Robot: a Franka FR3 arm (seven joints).
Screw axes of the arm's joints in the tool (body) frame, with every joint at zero. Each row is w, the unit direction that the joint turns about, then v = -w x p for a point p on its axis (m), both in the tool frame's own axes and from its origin. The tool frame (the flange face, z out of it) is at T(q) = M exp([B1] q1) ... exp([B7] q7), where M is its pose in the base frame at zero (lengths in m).
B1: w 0 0 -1 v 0 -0.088 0
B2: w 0 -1 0 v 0.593 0 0.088
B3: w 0 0 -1 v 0 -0.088 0
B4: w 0 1 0 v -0.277 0 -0.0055
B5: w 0 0 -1 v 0 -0.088 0
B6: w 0 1 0 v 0.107 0 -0.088
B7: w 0 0 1 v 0 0 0
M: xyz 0.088 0 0.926 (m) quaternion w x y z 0 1 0 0
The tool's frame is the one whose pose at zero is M.
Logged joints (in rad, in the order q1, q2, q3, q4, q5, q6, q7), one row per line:
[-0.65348 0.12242 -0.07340 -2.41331 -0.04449 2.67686 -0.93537]
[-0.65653 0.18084 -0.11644 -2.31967 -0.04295 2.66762 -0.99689]
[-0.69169 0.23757 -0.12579 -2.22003 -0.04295 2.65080 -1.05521]
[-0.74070 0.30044 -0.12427 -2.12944 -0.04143 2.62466 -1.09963]
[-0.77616 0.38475 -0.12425 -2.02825 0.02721 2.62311 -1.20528]
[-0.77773 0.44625 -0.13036 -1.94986 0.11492 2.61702 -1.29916]
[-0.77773 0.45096 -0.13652 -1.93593 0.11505 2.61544 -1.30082]
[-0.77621 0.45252 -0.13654 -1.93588 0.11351 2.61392 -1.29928]
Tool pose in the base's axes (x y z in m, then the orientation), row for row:
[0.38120 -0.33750 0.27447 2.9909 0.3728 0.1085]
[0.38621 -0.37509 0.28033 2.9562 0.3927 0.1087]
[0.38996 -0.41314 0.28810 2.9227 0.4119 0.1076]
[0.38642 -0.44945 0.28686 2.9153 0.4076 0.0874]
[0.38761 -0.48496 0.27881 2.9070 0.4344 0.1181]
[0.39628 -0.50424 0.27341 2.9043 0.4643 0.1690]
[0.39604 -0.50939 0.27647 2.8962 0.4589 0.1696]
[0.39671 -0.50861 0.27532 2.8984 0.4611 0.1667]
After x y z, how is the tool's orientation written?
As a rotation vector, in radians.
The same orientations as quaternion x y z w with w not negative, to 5 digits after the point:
[0.98972 0.12336 0.03590 0.06276]
[0.98757 0.13119 0.03631 0.07864]
[0.98519 0.13884 0.03627 0.09389]
[0.98515 0.13774 0.02953 0.09816]
[0.98329 0.14693 0.03995 0.09981]
[0.98113 0.15685 0.05709 0.09763]
[0.98089 0.15542 0.05744 0.10200]
[0.98097 0.15606 0.05642 0.10084]

